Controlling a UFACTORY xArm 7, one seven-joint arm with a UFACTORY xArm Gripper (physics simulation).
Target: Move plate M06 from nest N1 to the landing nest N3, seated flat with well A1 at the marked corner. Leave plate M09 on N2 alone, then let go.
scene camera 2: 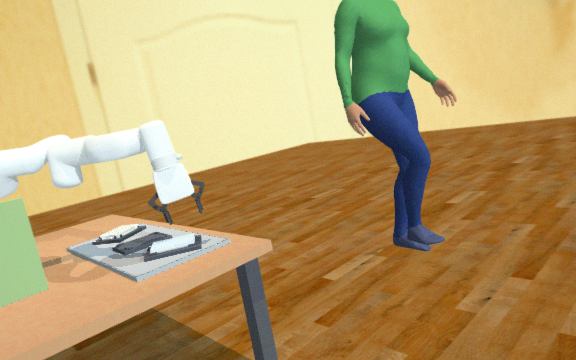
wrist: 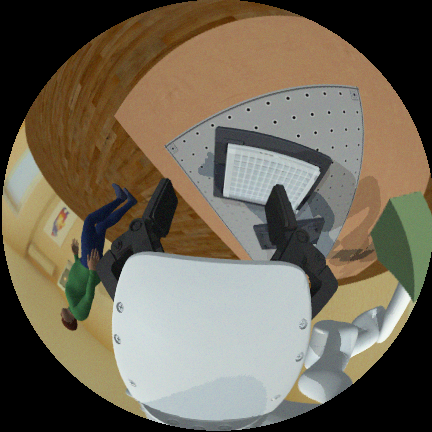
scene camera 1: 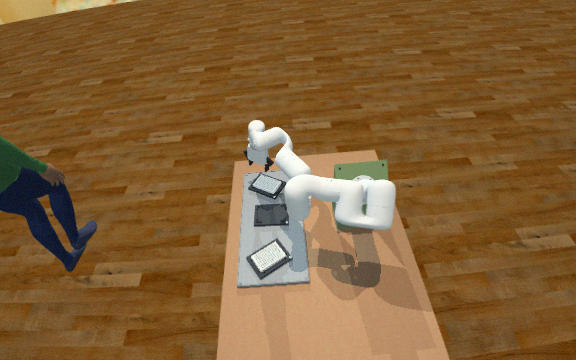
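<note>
My gripper [scene camera 1: 259,166] [scene camera 2: 185,217] [wrist: 220,191] is open and empty. It hangs above the table's end, beside and above a pale plate [scene camera 1: 268,184] [scene camera 2: 172,243] [wrist: 265,175] in a dark nest [wrist: 219,165]. In the wrist view the right finger overlaps this plate's lower edge. A second pale plate [scene camera 1: 270,256] [scene camera 2: 120,233] sits in a turned dark nest at the board's other end; it does not show in the wrist view. Between them lies an empty dark nest [scene camera 1: 271,215] [scene camera 2: 141,243] [wrist: 312,231], partly behind the finger in the wrist view. Labels and corner marks are too small to read.
The nests stand on a grey perforated board [scene camera 1: 247,235] [scene camera 2: 125,265] [wrist: 310,107] on the wooden table [scene camera 1: 270,320] [scene camera 2: 240,249] [wrist: 200,85]. The arm's base is by a green block [scene camera 1: 345,172] [scene camera 2: 22,255] [wrist: 417,235]. A person [scene camera 1: 55,200] [scene camera 2: 380,55] [wrist: 80,290] stands off the table.
</note>
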